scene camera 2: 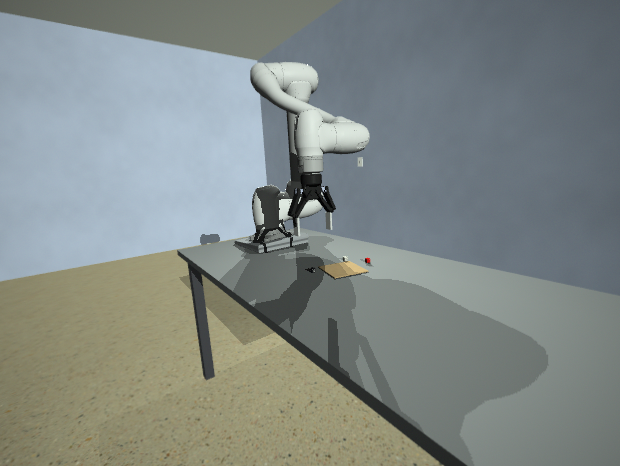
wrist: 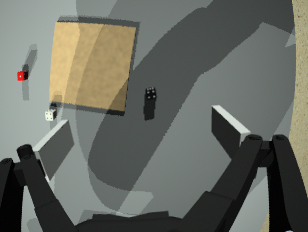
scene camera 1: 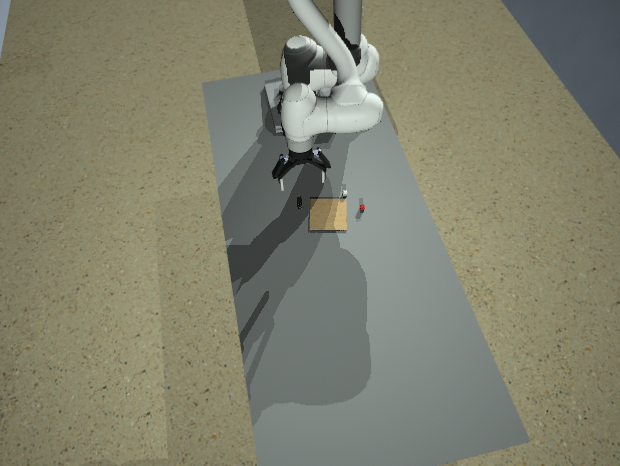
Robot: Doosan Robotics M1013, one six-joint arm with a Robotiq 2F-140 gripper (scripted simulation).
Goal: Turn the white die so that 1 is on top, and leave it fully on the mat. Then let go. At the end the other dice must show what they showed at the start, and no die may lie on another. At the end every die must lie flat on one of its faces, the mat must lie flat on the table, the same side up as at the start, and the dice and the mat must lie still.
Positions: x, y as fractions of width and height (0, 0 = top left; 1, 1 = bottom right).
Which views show my gripper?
Scene camera 2, the wrist view and scene camera 1: all of them.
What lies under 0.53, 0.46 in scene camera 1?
A tan mat.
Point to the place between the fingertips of my gripper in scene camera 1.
0.49, 0.39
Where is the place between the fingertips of my gripper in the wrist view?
0.45, 0.55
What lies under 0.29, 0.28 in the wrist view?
A tan mat.
